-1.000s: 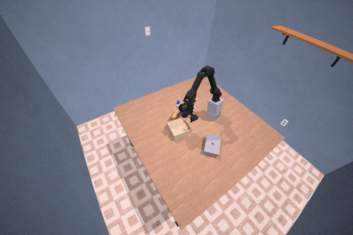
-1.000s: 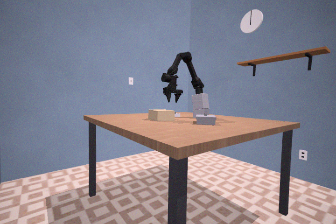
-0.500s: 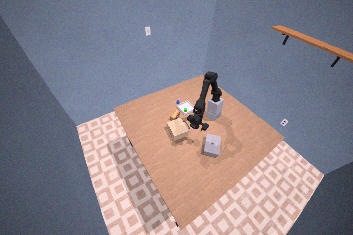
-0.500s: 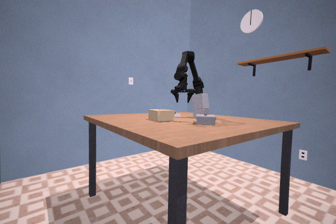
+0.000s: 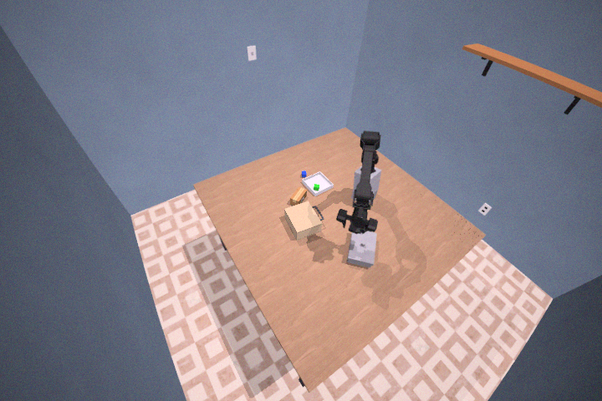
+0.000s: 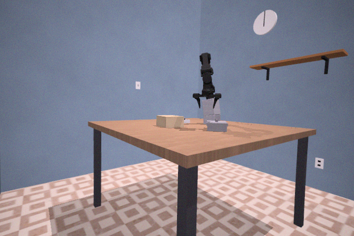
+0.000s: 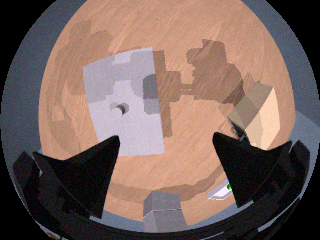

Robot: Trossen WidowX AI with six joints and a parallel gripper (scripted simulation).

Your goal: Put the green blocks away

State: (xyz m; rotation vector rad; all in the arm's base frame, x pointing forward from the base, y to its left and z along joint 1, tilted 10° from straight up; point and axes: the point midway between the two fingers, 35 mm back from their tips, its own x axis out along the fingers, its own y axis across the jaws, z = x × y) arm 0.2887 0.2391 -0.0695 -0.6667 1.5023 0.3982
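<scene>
The grey lidded box lies 40 mm behind my hand, 60 mm to the left of it and 120 mm below it. The rest, counted from my hand: small wooden container (70 mm ahead, 400 mm to the right, 140 mm below); drawer (120 mm ahead, 230 mm to the right, 140 mm below); tan drawer cabinet (150 mm ahead, 240 mm to the right, 140 mm below).
</scene>
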